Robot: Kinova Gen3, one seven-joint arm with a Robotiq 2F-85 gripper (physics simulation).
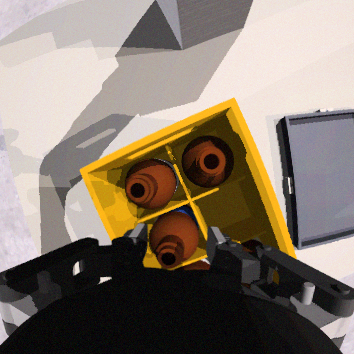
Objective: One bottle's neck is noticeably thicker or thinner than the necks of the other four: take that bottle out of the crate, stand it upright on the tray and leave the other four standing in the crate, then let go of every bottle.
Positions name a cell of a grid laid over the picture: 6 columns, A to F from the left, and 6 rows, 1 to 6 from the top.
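Note:
Visible in the scene: a bottle (C4), a bottle (C5), a bottle (D3) and the gripper (C5).

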